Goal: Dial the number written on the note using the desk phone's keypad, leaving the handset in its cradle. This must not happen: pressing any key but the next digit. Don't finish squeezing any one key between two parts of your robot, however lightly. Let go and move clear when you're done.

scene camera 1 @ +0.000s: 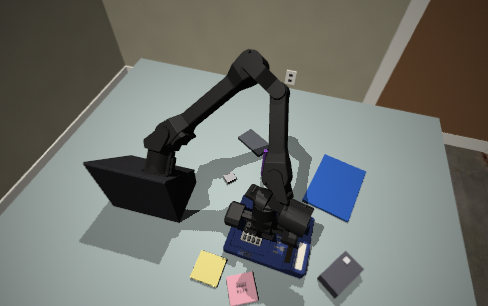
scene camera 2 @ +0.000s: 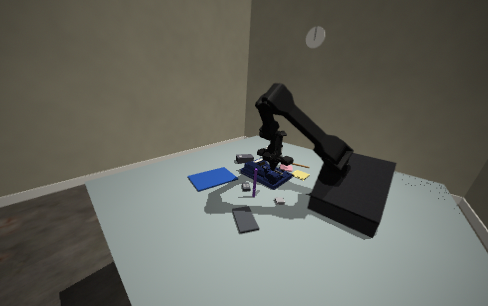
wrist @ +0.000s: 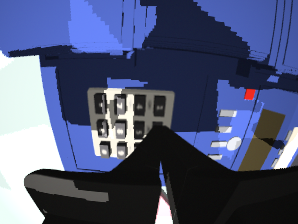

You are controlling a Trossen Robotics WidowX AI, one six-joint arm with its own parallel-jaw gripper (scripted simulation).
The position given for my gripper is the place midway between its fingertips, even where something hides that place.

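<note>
There is a blue book [scene camera 1: 334,188] in the scene, though in the wrist view the book is out of frame. A dark blue desk phone [scene camera 1: 273,254] [wrist: 220,108] is here too, and so is a handset [wrist: 256,39]. As for my own gripper [scene camera 1: 260,235], I see it in the wrist view as well [wrist: 159,131].
</note>
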